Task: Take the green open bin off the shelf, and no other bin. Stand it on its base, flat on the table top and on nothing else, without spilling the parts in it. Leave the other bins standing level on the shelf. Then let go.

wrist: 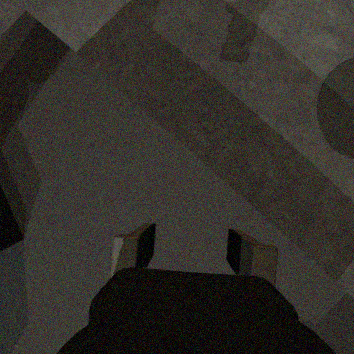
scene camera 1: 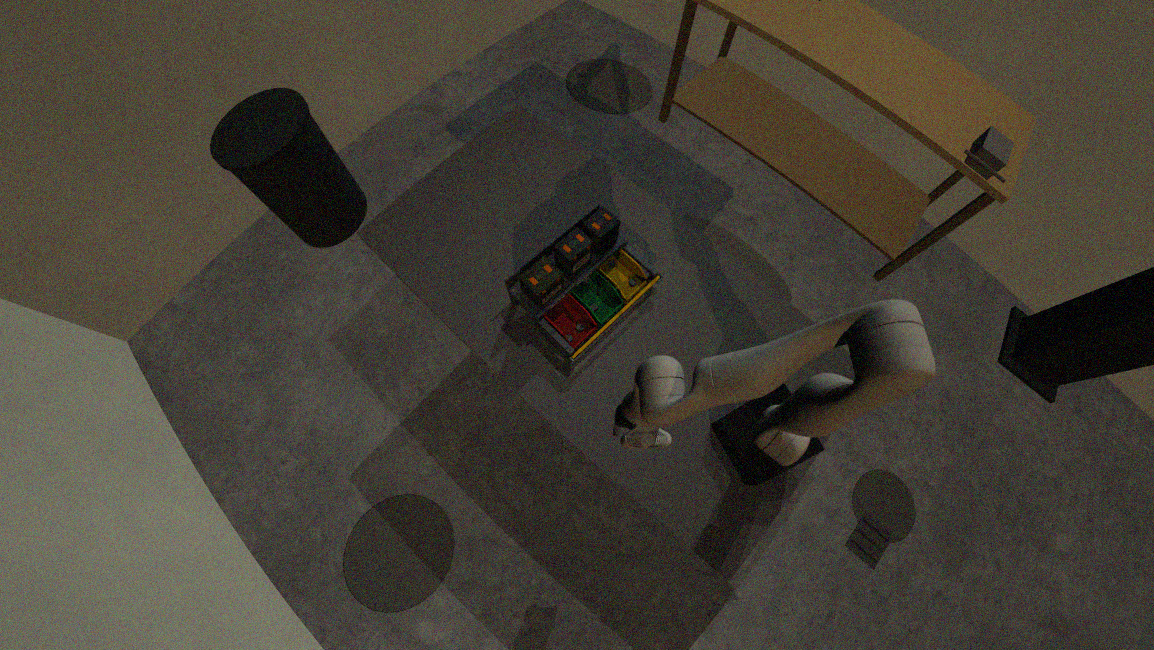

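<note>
My gripper is there in the pictures, and I can see a green open bin in them too.
</note>
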